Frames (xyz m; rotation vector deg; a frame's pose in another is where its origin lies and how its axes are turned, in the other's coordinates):
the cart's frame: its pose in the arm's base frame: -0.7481 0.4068 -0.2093 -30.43 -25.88 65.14
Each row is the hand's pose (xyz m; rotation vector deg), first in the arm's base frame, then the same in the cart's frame.
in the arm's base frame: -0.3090 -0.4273 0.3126 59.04 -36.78 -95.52
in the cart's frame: -0.5845 -0.9050 0.0156 -31.68 28.12 173.58
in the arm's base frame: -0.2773 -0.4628 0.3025 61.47 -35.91 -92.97
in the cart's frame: -0.6070 -0.9333 -0.0170 -36.05 29.75 173.52
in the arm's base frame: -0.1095 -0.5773 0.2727 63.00 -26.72 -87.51
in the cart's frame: -0.6560 -1.0738 -0.1584 47.06 -21.91 -168.94
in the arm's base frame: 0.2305 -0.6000 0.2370 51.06 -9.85 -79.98
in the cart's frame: -0.5585 -1.3061 -0.3907 51.33 4.18 -157.99
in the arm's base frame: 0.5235 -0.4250 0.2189 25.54 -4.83 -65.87
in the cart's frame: -0.2923 -1.4512 -0.5485 34.94 24.52 -137.01
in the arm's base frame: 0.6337 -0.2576 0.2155 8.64 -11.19 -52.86
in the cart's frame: -0.0973 -1.4750 -0.5882 18.74 25.78 -120.35
